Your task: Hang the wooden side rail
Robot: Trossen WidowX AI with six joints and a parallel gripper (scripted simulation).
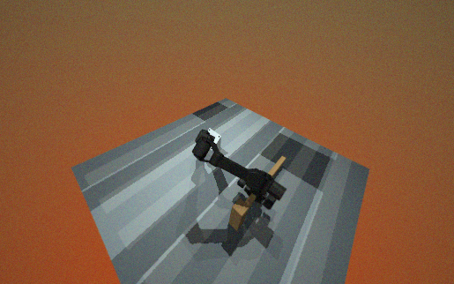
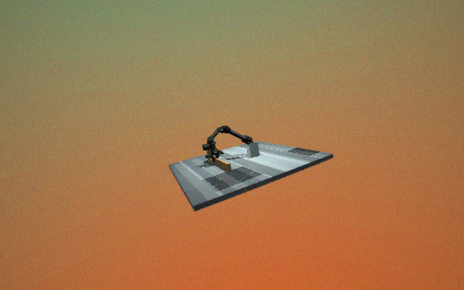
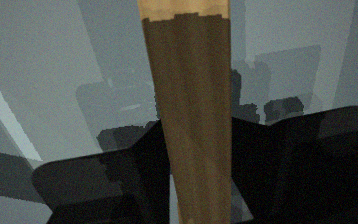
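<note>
Right now the headboard post is 14 cm to the right of my gripper tip and 7 cm above it.
</note>
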